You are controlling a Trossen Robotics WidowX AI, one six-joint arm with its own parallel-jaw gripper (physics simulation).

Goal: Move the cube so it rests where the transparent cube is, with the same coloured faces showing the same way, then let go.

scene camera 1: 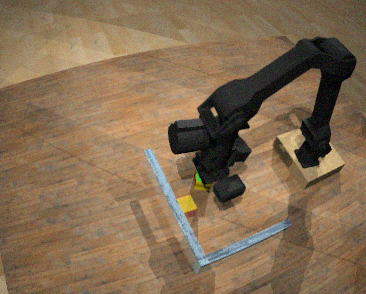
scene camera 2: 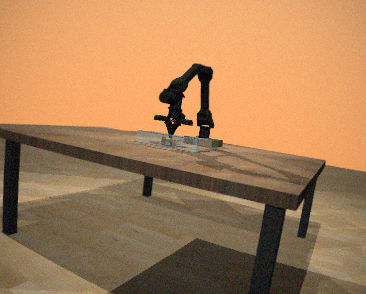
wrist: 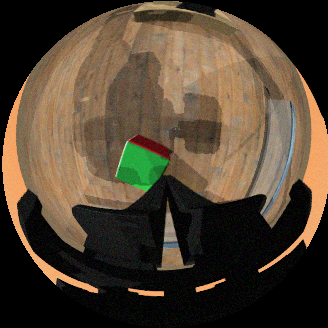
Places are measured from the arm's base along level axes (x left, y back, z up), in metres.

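Pixels of known places: gripper, fingertip midpoint: (scene camera 1: 204, 183) (wrist: 165, 179); arm's base, origin of the base link: (scene camera 1: 306, 157) (scene camera 2: 203, 138).
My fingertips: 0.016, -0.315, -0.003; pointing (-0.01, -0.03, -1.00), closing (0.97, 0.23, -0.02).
Observation:
For each thing: its top centre in the pictures, then the offset to it from my fingertips, as dx, dy, dz. "pt": a spot on its surface instead.
- cube, middle of its top: (wrist: 139, 170) (scene camera 1: 204, 174) -0.024, +0.005, +0.002
- reddish side, surface spot: (scene camera 1: 187, 204) pt +0.048, -0.056, +0.002
- small coloured patch, surface spot: (scene camera 2: 167, 142) pt +0.066, -0.097, -0.013
The cube (scene camera 1: 201, 179) (wrist: 142, 164) sits on the table with its green face up. A dark red side shows in the wrist view, and yellow shows low on it in scene camera 1. The block with a yellow top and a reddish side (scene camera 1: 187, 204), which looks like the transparent cube, is close by against the long wall; the fingers hide it in the wrist view. In scene camera 2 the cubes are a small coloured patch (scene camera 2: 167, 142). My gripper (scene camera 1: 215, 177) (scene camera 2: 171, 135) (wrist: 165, 179) is shut and empty, its tips just above the cube's edge, partly covering it in scene camera 1.
A low pale-blue L-shaped wall (scene camera 1: 162, 179) (scene camera 2: 147, 136) (wrist: 291, 135) runs beside the yellow-topped block, its shorter arm (scene camera 1: 245, 243) toward the arm's base side. The arm's base stands on a light wooden block (scene camera 1: 325, 169) (scene camera 2: 216, 143). Shadows of the arm fall on the table.

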